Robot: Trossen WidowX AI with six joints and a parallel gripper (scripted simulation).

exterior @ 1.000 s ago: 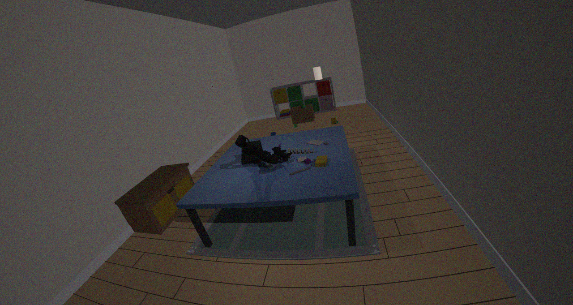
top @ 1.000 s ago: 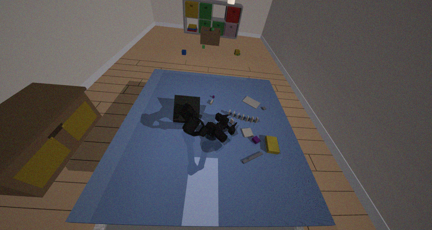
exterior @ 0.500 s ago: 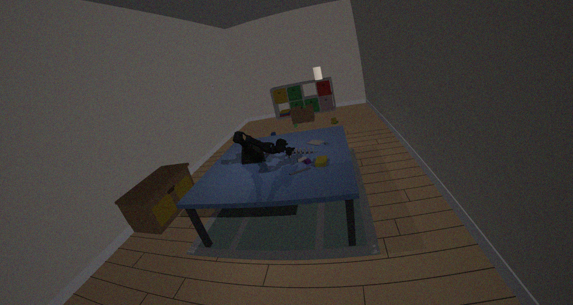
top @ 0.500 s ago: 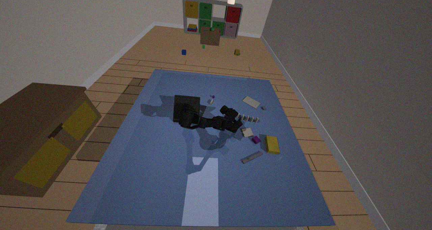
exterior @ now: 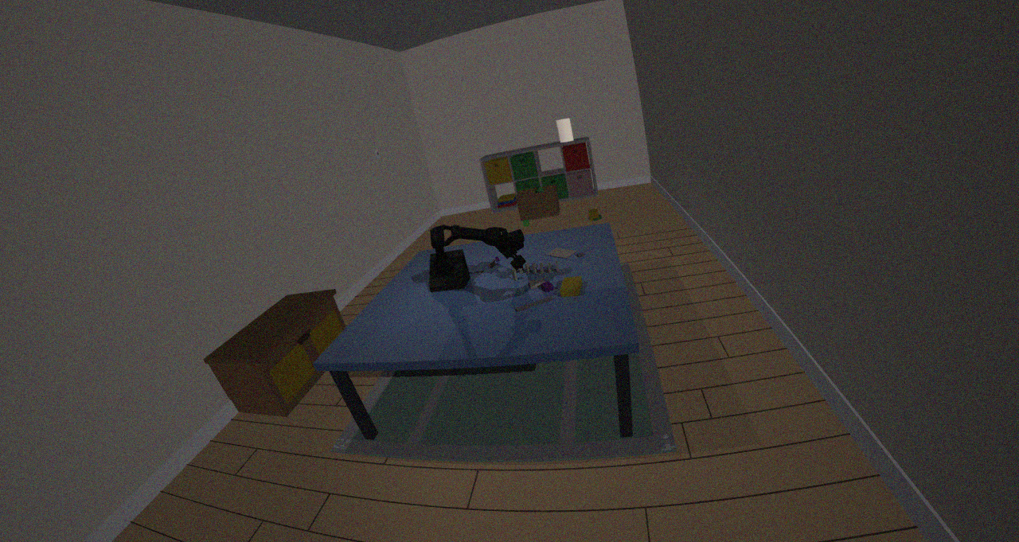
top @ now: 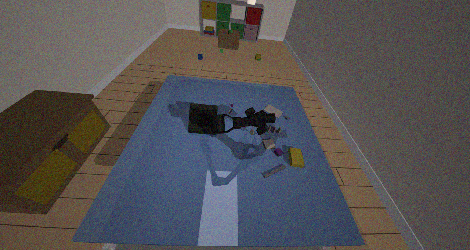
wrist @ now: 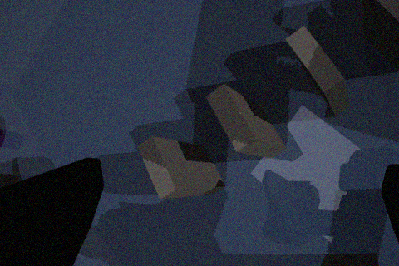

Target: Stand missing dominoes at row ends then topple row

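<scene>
Right now my gripper tip is 12 cm to the left of the tan tile, 11 cm short of it and 7 cm above it. The rest, counted from my gripper tip: flat tan card: 23 cm to the left, 18 cm ahead, 7 cm below; then yellow block: 28 cm ahead, 20 cm to the right, 5 cm below; then grey bar: 31 cm to the right, 14 cm ahead, 6 cm below.
</scene>
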